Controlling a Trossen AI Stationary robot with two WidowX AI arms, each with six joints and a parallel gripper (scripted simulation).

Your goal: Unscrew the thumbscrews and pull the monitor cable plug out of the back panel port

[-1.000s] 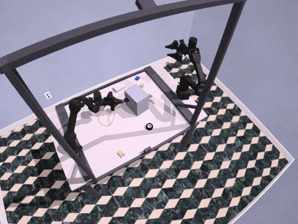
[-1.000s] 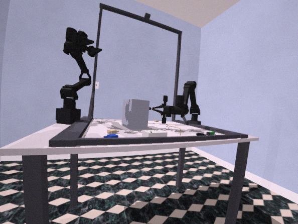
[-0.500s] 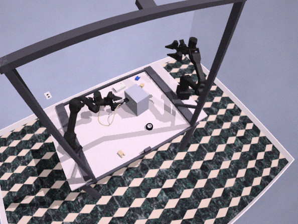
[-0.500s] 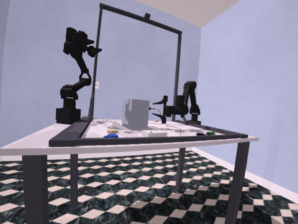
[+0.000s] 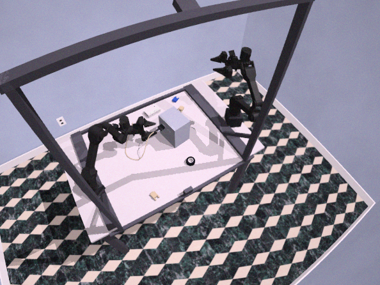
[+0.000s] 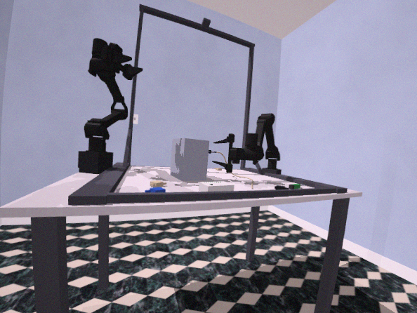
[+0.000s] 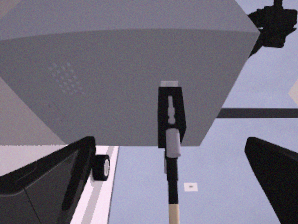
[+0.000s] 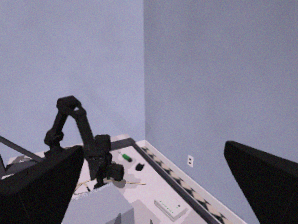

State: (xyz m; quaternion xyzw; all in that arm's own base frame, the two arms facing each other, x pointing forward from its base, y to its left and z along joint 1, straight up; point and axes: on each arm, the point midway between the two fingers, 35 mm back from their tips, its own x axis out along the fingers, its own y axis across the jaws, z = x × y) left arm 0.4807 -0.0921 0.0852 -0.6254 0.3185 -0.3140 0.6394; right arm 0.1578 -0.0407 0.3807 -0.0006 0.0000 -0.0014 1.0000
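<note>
My left hand is 40 mm past the grey box, 140 mm to the left of it and 40 mm above it.
</note>
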